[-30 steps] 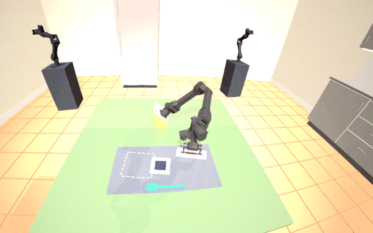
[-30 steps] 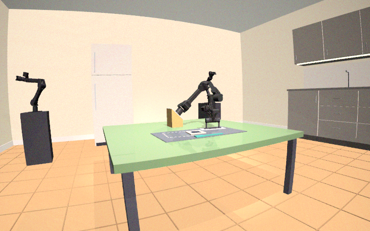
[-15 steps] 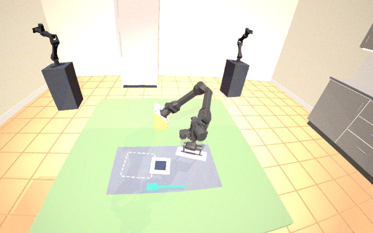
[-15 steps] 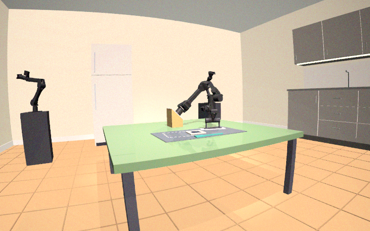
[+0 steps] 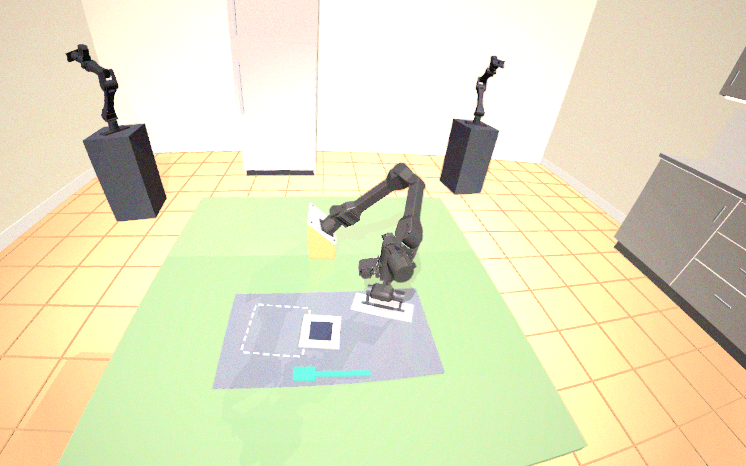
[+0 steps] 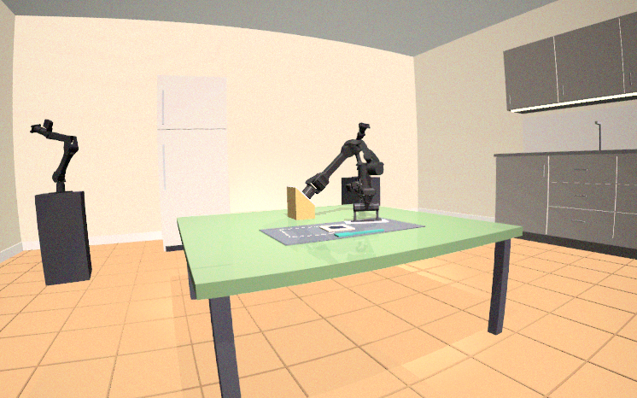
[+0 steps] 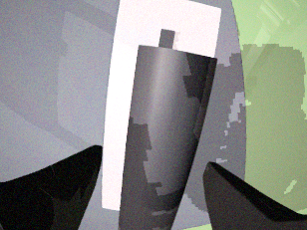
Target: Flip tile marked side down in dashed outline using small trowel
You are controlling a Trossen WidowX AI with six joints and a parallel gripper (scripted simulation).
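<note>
The trowel lies 30 mm below my gripper tip, 20 mm to the right of it and 10 mm behind it. From my gripper tip the other things lie so: square tile: 210 mm to the right, 60 mm below, 60 mm ahead; then teal flat tool: 230 mm to the right, 200 mm ahead, 60 mm below; then grey mat: 190 mm to the right, 80 mm below, 60 mm ahead.
</note>
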